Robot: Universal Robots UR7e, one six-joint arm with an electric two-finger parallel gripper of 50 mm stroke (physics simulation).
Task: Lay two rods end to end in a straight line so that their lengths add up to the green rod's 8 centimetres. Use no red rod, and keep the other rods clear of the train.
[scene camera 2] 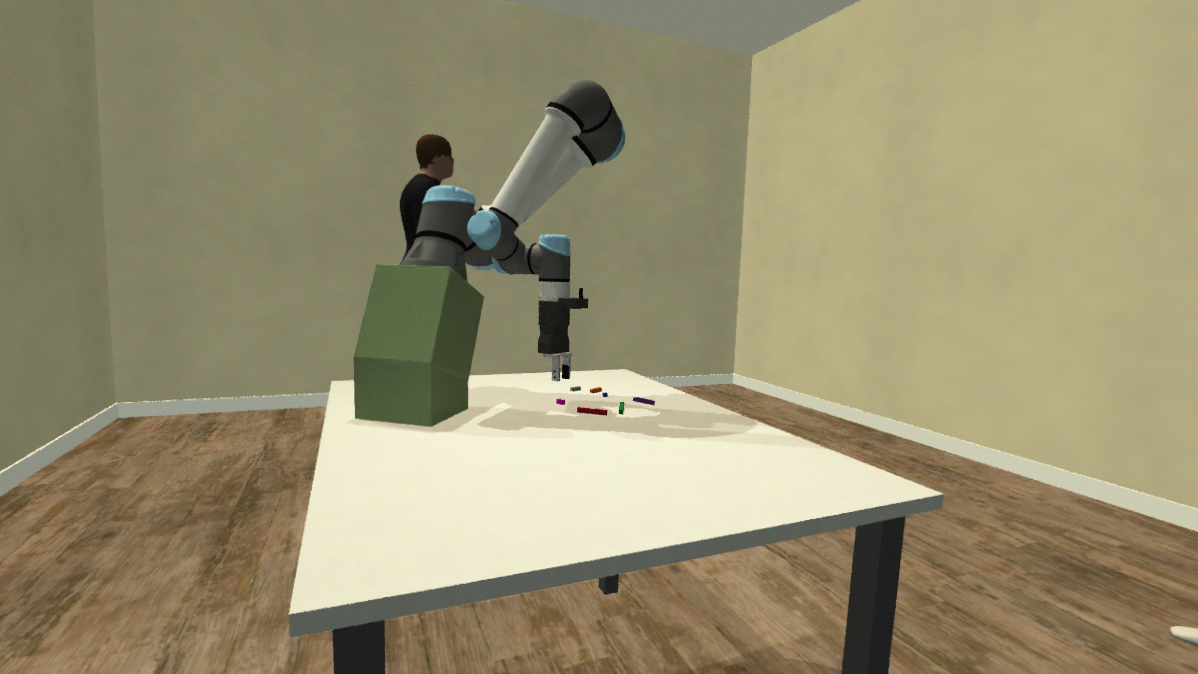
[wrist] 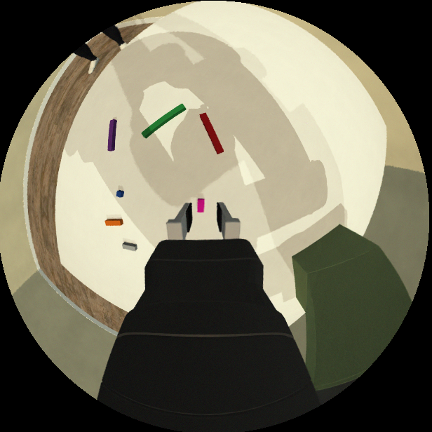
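Observation:
My gripper is open and empty, pointing down above the table. A short magenta rod lies below it and shows between the fingertips in the wrist view. A purple rod lies apart from the others. A long green rod lies slanted between the purple rod and the dark red rod. A small blue rod, an orange rod and a grey rod lie apart from one another.
A green block-shaped pedestal stands on the white table beside the arm. A person stands behind the arm. Shadows of the arm fall across the rods' area.

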